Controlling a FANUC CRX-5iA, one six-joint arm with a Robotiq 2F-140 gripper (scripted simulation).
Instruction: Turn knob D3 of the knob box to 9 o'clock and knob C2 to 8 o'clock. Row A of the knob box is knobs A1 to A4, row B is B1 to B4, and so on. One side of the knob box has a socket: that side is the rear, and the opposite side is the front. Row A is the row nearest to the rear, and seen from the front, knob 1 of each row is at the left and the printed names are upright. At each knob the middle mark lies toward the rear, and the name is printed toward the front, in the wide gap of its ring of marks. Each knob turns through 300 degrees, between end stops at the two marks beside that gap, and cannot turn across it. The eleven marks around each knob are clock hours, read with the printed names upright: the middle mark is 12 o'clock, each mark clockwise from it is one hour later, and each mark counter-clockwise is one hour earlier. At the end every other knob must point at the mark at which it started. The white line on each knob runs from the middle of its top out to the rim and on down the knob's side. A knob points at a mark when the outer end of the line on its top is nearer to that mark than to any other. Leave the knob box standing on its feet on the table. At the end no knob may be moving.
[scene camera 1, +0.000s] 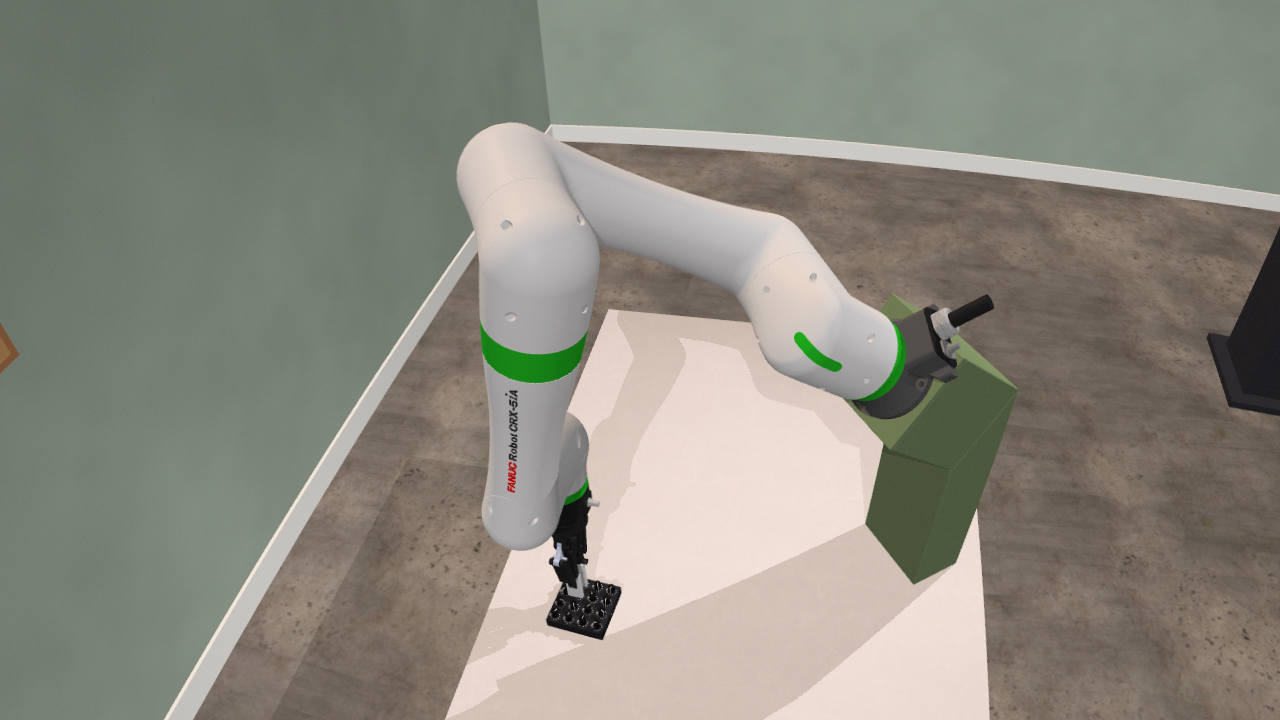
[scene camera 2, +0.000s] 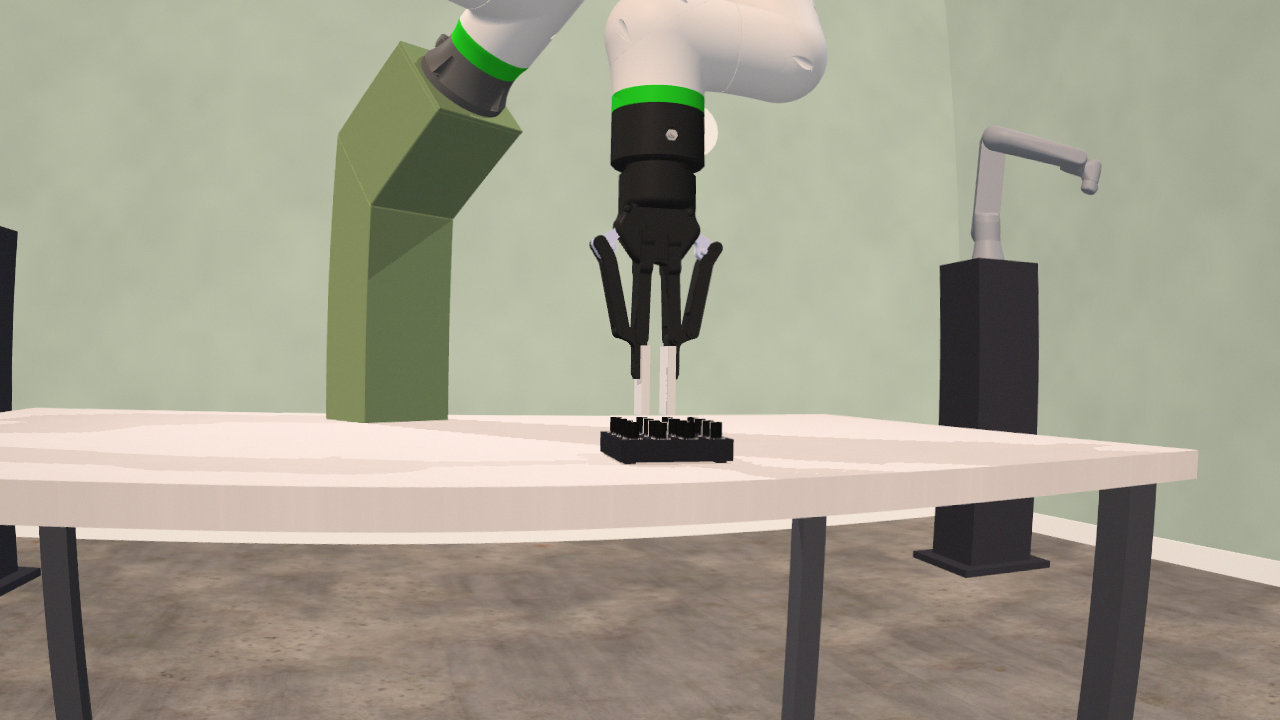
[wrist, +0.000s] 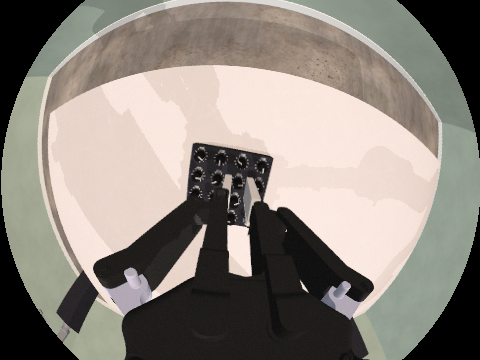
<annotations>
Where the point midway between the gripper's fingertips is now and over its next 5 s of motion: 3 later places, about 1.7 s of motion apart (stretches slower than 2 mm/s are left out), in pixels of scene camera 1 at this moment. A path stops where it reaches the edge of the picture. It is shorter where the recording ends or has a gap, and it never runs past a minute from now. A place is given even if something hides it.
The gripper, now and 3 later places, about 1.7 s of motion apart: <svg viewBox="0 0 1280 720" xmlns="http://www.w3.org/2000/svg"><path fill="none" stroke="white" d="M578 589L575 577L577 584L578 591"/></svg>
</annotations>
